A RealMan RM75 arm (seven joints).
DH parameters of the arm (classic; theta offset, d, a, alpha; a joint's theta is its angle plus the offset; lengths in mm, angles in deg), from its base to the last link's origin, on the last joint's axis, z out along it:
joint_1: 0 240.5 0 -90
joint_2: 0 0 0 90
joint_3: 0 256 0 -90
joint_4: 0 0 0 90
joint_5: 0 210 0 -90
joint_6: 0 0 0 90
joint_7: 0 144 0 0
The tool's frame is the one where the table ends.
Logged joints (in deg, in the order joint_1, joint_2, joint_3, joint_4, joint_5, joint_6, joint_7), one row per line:
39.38, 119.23, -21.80, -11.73, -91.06, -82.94, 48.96
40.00, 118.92, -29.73, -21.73, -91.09, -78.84, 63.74
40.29, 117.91, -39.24, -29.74, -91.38, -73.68, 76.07
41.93, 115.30, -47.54, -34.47, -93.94, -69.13, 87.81
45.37, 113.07, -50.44, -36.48, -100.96, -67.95, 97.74
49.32, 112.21, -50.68, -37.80, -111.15, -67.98, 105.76
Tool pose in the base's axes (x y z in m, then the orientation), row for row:
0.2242, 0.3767, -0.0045, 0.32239, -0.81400, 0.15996, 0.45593
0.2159, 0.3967, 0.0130, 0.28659, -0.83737, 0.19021, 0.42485
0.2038, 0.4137, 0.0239, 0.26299, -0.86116, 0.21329, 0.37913
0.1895, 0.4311, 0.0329, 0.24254, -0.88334, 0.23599, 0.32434
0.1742, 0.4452, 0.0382, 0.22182, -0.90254, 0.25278, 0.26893
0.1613, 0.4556, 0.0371, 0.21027, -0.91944, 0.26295, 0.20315
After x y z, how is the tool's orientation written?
As a quaternion, w x y z.
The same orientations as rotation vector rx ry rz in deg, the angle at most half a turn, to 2 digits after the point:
-122.44, 24.06, 68.58
-128.21, 29.12, 65.05
-133.45, 33.05, 58.75
-138.33, 36.96, 50.79
-142.88, 40.02, 42.57
-146.45, 41.88, 32.36

